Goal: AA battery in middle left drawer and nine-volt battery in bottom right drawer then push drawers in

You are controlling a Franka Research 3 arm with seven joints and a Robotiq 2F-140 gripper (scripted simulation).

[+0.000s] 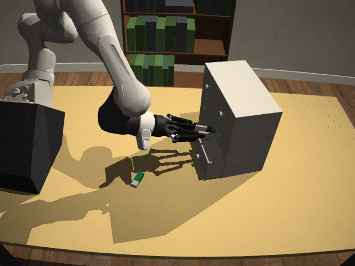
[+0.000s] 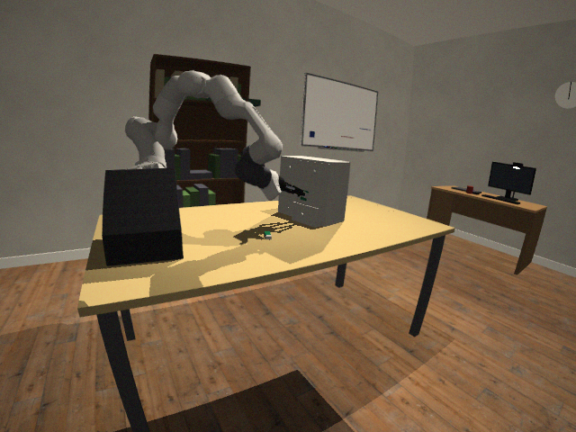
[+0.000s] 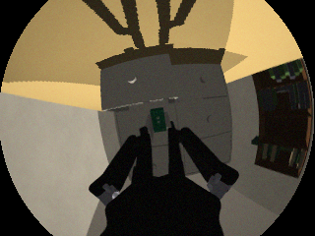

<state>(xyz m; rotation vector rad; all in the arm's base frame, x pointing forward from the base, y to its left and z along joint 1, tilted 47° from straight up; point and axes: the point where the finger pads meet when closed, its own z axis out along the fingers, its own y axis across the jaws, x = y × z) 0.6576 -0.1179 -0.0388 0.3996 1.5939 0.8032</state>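
Right now the nine-volt battery is 3 cm ahead of my hand and 1 cm to the left of it. The rest, counted from my hand: blue AA battery 13 cm to the left, 10 cm ahead, 3 cm below.
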